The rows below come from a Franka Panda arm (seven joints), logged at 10 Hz.
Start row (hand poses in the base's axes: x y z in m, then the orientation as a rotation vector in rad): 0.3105 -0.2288 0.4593 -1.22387 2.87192 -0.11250
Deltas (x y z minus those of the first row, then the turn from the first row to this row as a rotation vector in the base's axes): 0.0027 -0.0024 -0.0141 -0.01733 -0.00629 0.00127; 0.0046 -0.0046 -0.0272 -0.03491 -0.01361 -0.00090; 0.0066 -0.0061 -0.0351 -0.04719 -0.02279 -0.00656; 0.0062 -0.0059 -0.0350 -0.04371 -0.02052 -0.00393; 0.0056 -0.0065 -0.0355 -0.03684 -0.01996 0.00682; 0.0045 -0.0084 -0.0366 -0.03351 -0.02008 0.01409; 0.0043 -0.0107 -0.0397 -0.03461 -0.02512 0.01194; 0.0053 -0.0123 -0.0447 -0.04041 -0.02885 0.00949; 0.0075 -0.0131 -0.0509 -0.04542 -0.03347 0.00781; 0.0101 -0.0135 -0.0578 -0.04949 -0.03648 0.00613; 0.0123 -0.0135 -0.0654 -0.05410 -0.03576 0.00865; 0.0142 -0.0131 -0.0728 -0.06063 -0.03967 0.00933
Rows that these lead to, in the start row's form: 0.3132 -0.2312 0.4452 -1.22590 2.87083 -0.14125; 0.3151 -0.2334 0.4321 -1.22254 2.87090 -0.17101; 0.3171 -0.2349 0.4242 -1.21255 2.86995 -0.19412; 0.3167 -0.2347 0.4243 -1.21671 2.86930 -0.18774; 0.3161 -0.2353 0.4238 -1.23116 2.86100 -0.17726; 0.3150 -0.2372 0.4227 -1.24089 2.85526 -0.17237; 0.3148 -0.2395 0.4196 -1.23590 2.85265 -0.17682; 0.3158 -0.2411 0.4146 -1.23176 2.85260 -0.18735; 0.3180 -0.2419 0.4084 -1.22820 2.85105 -0.19721; 0.3206 -0.2423 0.4015 -1.22517 2.85060 -0.20481; 0.3228 -0.2423 0.3939 -1.22973 2.85078 -0.21107; 0.3247 -0.2419 0.3865 -1.23000 2.84862 -0.22269
